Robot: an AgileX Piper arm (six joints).
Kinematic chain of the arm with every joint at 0, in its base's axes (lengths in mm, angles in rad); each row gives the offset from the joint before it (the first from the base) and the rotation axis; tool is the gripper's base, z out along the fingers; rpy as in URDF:
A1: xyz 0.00 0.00 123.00 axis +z
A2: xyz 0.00 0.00 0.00 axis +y
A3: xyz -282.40 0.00 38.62 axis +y
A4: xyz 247.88 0.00 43.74 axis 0.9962 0 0.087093
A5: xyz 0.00 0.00 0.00 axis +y
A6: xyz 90.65 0.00 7.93 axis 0.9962 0 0.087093
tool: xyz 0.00 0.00 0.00 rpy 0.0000 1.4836 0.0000
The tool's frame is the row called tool.
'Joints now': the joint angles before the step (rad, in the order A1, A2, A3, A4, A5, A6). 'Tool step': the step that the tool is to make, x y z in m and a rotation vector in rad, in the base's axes. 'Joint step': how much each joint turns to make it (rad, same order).
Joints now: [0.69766, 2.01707, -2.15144, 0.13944, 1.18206, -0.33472]
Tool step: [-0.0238, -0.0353, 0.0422, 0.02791, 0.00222, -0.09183]
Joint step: [-0.02421, -0.14091, 0.04998, -0.02550, 0.06537, 0.08556]
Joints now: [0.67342, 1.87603, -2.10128, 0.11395, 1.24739, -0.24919]
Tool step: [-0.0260, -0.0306, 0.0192, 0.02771, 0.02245, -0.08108]
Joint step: [-0.01880, -0.14414, 0.12644, -0.00953, 0.01052, 0.07573]
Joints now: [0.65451, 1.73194, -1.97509, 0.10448, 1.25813, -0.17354]
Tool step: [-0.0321, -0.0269, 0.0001, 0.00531, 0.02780, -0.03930]
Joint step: [-0.00447, -0.16025, 0.19858, -0.00316, -0.02342, 0.03946]
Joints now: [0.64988, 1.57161, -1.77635, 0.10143, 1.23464, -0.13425]
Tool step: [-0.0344, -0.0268, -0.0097, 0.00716, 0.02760, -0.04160]
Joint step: [0.00013, -0.16505, 0.21378, -0.00527, -0.03550, 0.04571]
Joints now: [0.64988, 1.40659, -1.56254, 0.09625, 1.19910, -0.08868]
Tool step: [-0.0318, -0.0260, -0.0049, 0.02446, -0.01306, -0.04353]
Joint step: [0.00012, -0.15466, 0.16175, -0.01643, -0.03614, 0.04555]
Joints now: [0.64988, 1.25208, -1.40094, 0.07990, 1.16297, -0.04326]
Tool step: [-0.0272, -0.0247, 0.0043, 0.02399, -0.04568, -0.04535]
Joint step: [-0.00025, -0.13247, 0.08699, -0.03770, -0.00793, 0.04474]
